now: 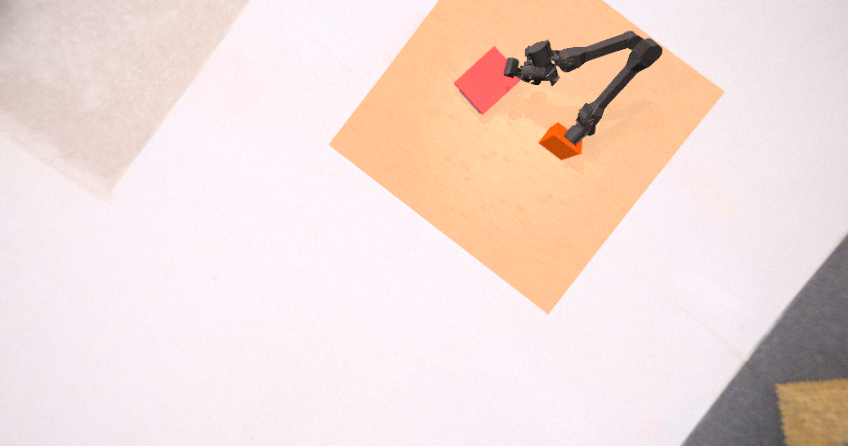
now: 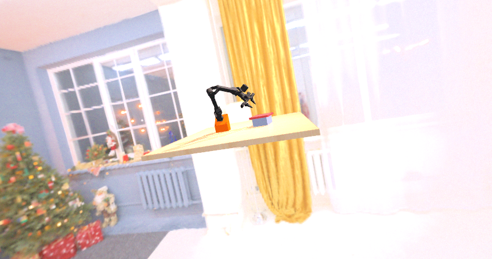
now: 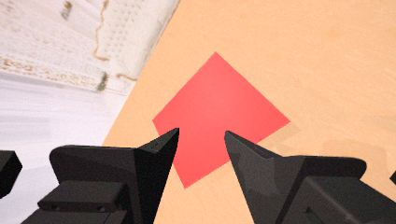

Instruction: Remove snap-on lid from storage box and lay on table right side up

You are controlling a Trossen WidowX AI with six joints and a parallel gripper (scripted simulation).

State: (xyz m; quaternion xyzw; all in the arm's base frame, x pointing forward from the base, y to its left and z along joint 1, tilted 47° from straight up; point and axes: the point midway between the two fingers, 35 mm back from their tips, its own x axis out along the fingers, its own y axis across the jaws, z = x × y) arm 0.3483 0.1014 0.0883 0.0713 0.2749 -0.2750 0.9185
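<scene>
The red lid is 11 cm below my gripper tip, 5 cm ahead of it and 3 cm to the left of it. Round my gripper tip: storage box: 15 cm below, 5 cm ahead, 3 cm to the left.
</scene>
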